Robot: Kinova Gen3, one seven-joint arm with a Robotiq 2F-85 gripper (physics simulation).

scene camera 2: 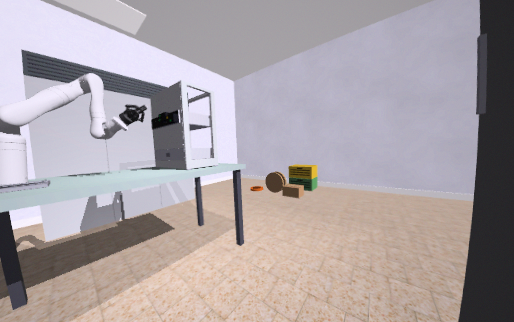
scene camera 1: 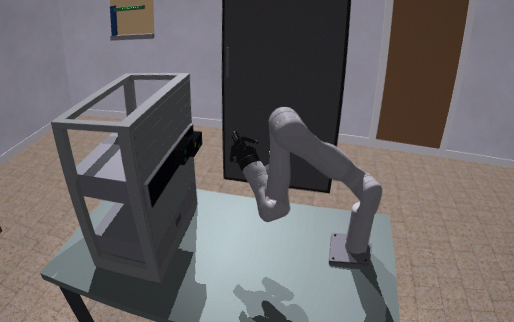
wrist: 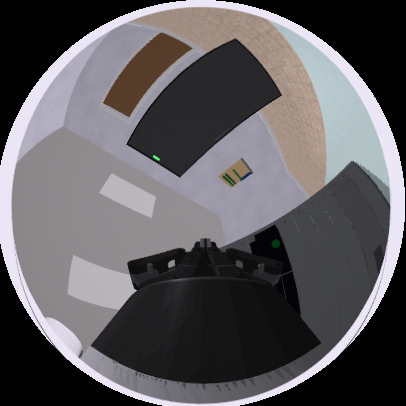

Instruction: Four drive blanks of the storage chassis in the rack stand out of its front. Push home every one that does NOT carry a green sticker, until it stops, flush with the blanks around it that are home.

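Where they show: gripper, fingertip midpoint: (scene camera 2: 146, 106) (scene camera 1: 234, 132) (wrist: 204, 244); arm's base, link origin: (scene camera 2: 10, 183) (scene camera 1: 355, 245).
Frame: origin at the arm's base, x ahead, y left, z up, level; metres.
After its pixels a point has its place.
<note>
The black storage chassis (scene camera 1: 162, 184) {y 0.302, x 0.651, z 0.333 m} (scene camera 2: 175, 118) {y -0.036, x 0.689, z 0.334 m} (wrist: 291, 295) {y 0.131, x 0.681, z 0.324 m} runs across the front of the grey rack (scene camera 1: 144, 200) {y 0.418, x 0.644, z 0.347 m} (scene camera 2: 185, 125) {y -0.058, x 0.745, z 0.287 m} (wrist: 330, 280) {y 0.145, x 0.693, z 0.231 m}. Toward its far end in scene camera 1, black drive blanks (scene camera 1: 197, 140) {y 0.020, x 0.665, z 0.356 m} stand out of the front; their exact number and edges are too small to tell. Small green and yellowish marks show on them. In the wrist view a green sticker (wrist: 275, 243) {y 0.004, x 0.667, z 0.324 m} shows on a dark blank, and the gripper hides part of the chassis. My gripper (scene camera 1: 234, 133) {y -0.018, x 0.529, z 0.396 m} (scene camera 2: 145, 107) {y -0.018, x 0.529, z 0.396 m} (wrist: 204, 244) {y -0.018, x 0.529, z 0.396 m} is shut and empty, in front of the rack and apart from the blanks.
The rack stands on the pale green table (scene camera 1: 230, 235) {y 0.075, x 0.513, z -0.026 m} (scene camera 2: 115, 182) {y -0.209, x 0.342, z -0.026 m}. The arm's base plate (scene camera 1: 341, 255) {y 0.067, x 0.050, z -0.006 m} is bolted at the table's other side. A tall dark cabinet (scene camera 1: 285, 75) (wrist: 210, 100) stands behind the table. Crates (scene camera 2: 303, 177) stand on the floor beyond the table.
</note>
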